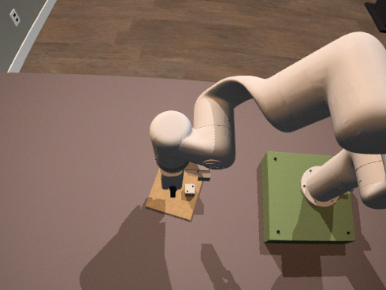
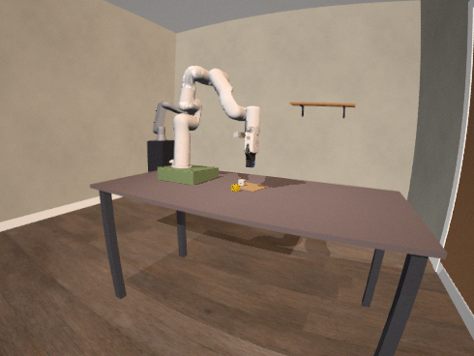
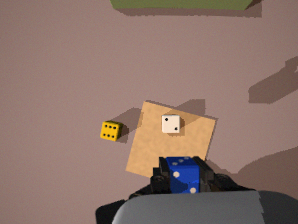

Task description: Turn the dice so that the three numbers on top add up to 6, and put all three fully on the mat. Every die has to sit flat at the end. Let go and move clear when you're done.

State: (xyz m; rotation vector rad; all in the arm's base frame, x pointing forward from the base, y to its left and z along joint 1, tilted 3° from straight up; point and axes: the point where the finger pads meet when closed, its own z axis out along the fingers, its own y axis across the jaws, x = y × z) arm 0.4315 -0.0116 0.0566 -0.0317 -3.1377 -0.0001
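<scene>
Right now my hand is 12 cm above the tan mat. From my hand the other things lie so: yellow die: 3 cm behind, 11 cm to the right, 11 cm below; then blue die: 1 cm below; then white die: 4 cm behind, 11 cm below.
</scene>
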